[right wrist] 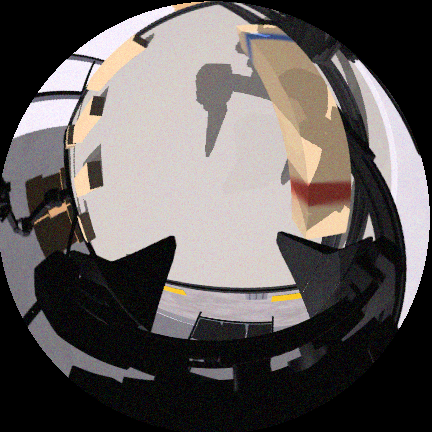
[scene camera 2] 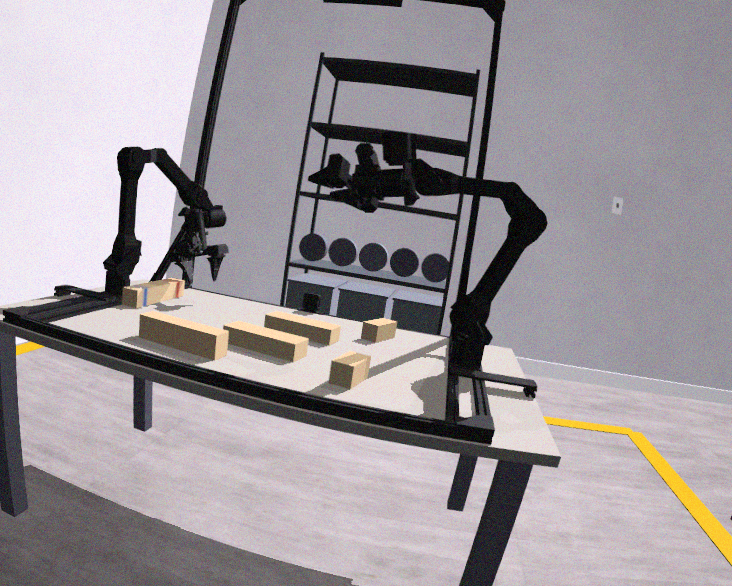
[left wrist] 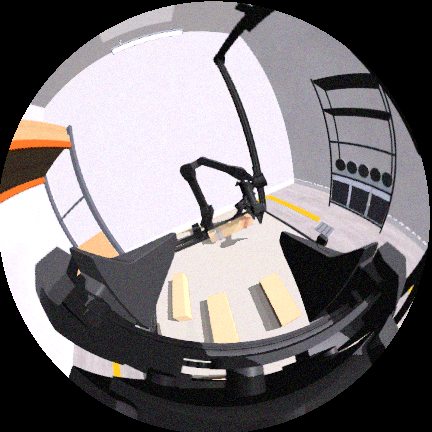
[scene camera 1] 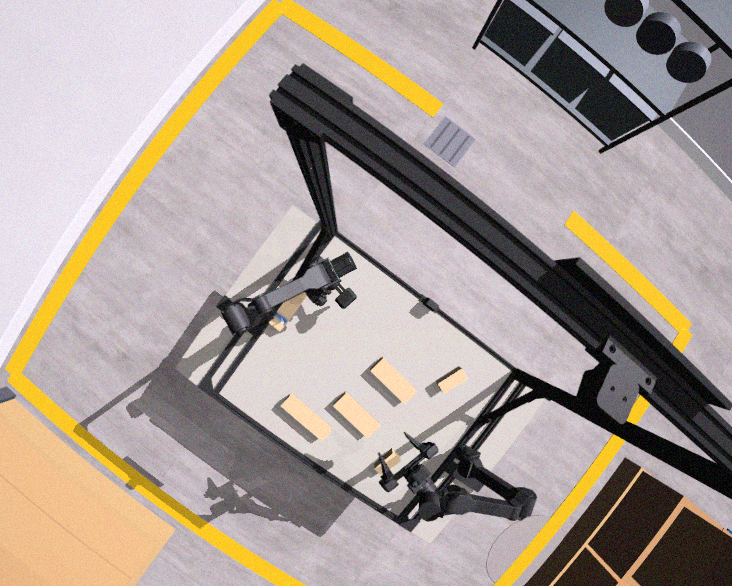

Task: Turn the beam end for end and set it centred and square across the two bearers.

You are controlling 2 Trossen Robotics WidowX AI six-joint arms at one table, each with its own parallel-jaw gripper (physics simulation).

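Places are measured from the left arm's base along level axes (x left, y ahead, z down), in millimetres.
Where they show: left gripper, fingertip midpoint: [scene camera 2: 319, 186] [left wrist: 229, 237] [scene camera 1: 391, 442]; right gripper, fingertip midpoint: [right wrist: 227, 239] [scene camera 2: 202, 282] [left wrist: 256, 221] [scene camera 1: 338, 286]; left arm's base at its link origin: [right wrist: 68, 192] [scene camera 2: 465, 365] [scene camera 1: 464, 453]; right arm's base at its link origin: [scene camera 2: 116, 294].
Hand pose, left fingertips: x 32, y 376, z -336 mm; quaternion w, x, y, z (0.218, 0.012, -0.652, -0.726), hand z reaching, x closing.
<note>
Each offset is from my left fingertips to the top centre of the thing. "spot": to the spot under its first point.
The beam @(dx -138, dy +476, dz +308 mm) [scene camera 1: 294, 304] [scene camera 2: 161, 293] [left wrist: 231, 229] [right wrist: 320, 125] is a pale wooden bar with a blue band near one end and a red band near the other. It lies by the right arm's base; in scene camera 2 its blue end is at the left. Three long plain blocks @(dx +191, dy +193, dz +305 mm) [scene camera 1: 304, 417] [scene camera 2: 183, 336] [left wrist: 181, 296] lie roughly parallel mid-table; I cannot tell which blocks are the bearers. My right gripper [scene camera 1: 332, 298] [scene camera 2: 200, 274] [right wrist: 227, 239] is open and empty, above the table near the red end. My left gripper [scene camera 1: 395, 446] [scene camera 2: 313, 185] [left wrist: 229, 237] is open, empty and raised high.
Two short wooden blocks, one farther back @(spot: dx -229, dy -145, dz +311 mm) [scene camera 1: 451, 380] [scene camera 2: 378, 329] and one nearer the front @(spot: dx +151, dy -142, dz +311 mm) [scene camera 1: 387, 461] [scene camera 2: 349, 369], lie toward the left arm's base. A dark frame [scene camera 1: 427, 177] spans over the table. Rails run along the table edges.
</note>
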